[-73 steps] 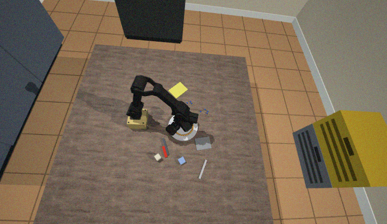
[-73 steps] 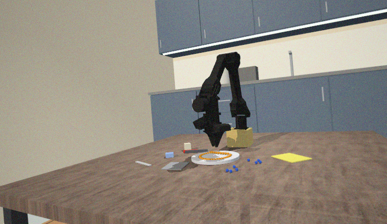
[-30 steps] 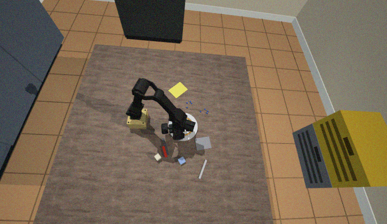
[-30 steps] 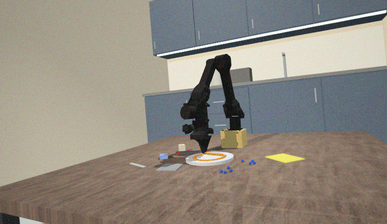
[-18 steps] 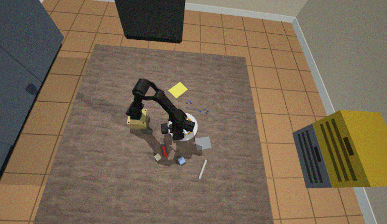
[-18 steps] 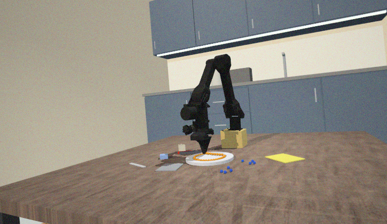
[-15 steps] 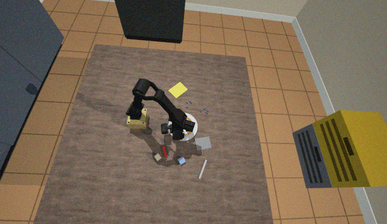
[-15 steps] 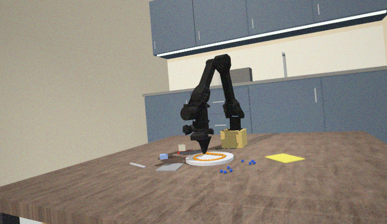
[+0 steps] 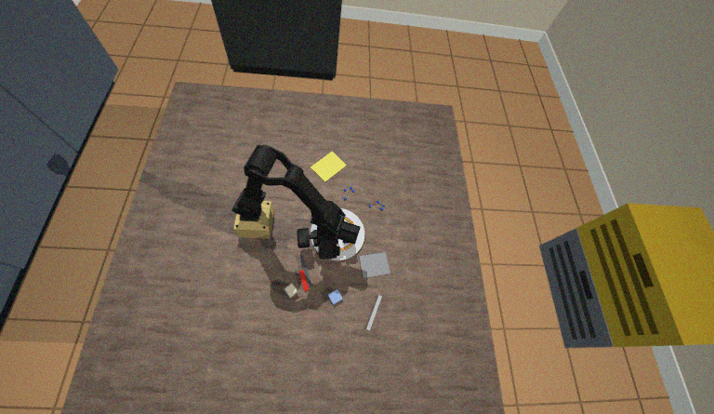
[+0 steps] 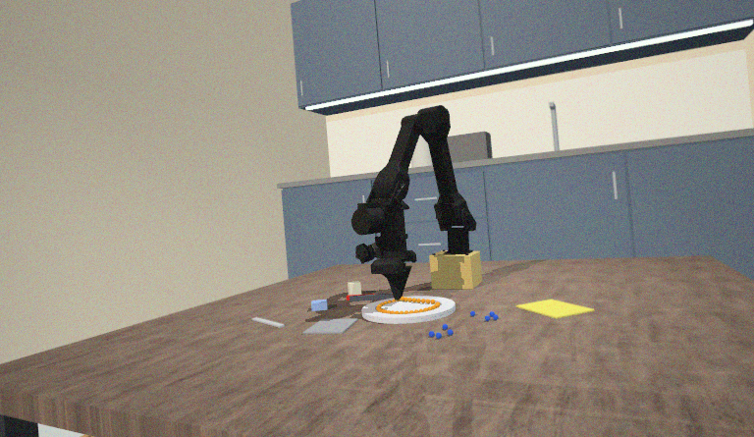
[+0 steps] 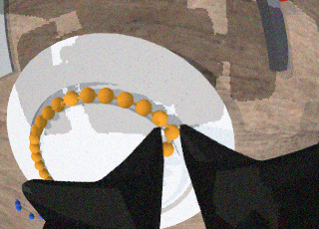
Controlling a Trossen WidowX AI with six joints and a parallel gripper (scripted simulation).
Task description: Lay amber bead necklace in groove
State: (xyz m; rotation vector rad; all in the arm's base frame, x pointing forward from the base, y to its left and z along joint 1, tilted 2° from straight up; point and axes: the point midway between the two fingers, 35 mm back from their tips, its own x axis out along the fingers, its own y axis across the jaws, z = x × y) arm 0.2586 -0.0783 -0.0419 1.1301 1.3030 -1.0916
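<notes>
Now: the red stick 110 mm to the right of my gripper tip, 60 mm behind it and 10 mm below it. Also, from my gripper tip: cream cube (170 mm to the right, 110 mm behind); then light blue cube (180 mm to the right, 40 mm ahead, 10 mm below); then grey square tile (180 mm ahead, 70 mm to the right, 10 mm below).
</notes>
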